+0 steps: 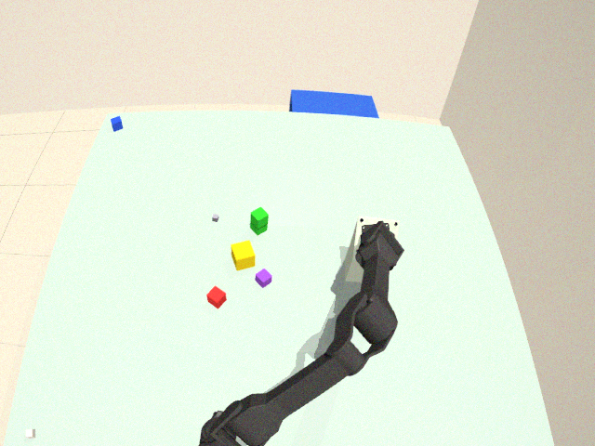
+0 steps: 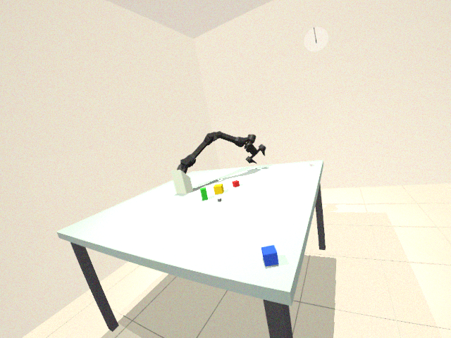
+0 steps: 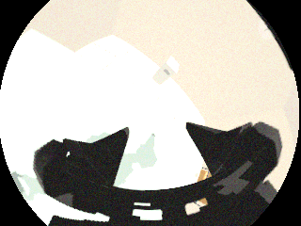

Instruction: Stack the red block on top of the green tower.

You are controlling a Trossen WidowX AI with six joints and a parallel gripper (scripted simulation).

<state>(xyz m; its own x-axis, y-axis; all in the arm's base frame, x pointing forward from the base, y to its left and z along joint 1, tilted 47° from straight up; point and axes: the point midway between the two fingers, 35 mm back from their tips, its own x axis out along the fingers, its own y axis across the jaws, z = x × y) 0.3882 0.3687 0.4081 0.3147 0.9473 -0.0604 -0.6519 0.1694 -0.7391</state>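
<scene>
Right now my gripper tip is 30 mm past the red block, 490 mm to the left of it and 50 mm above it. The rest, counted from my gripper tip: small white cube 410 mm ahead, 120 mm to the right, 60 mm below; yellow block 90 mm behind, 610 mm to the right, 40 mm below; purple block 140 mm behind, 550 mm to the right, 50 mm below.
</scene>
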